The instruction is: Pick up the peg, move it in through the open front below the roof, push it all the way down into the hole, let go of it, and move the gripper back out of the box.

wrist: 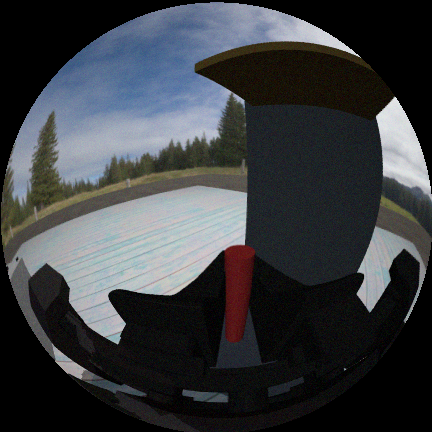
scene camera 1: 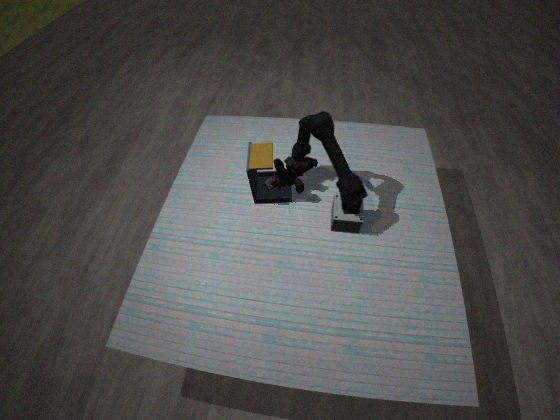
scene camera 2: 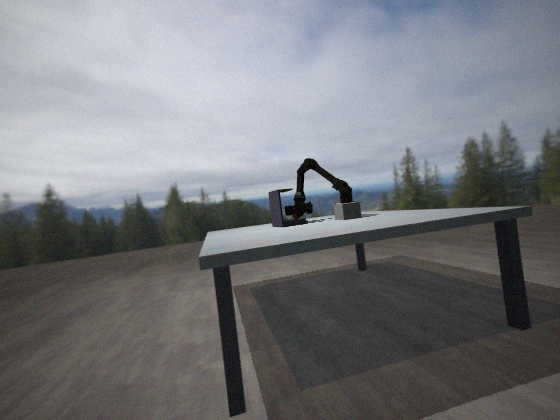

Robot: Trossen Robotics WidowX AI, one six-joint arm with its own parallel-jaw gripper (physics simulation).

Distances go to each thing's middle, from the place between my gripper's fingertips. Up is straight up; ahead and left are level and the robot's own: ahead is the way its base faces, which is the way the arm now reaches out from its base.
Labels:
Right now my hand is 5 cm to the left of the box [scene camera 1: 263, 195], 3 cm below it and 1 cm short of it. The rest, counted from my hand: red peg [wrist: 238, 259]: 3 cm behind, 2 cm to the right, 2 cm below; then dark back wall [wrist: 314, 174]: 9 cm ahead, 5 cm to the right, 3 cm above.

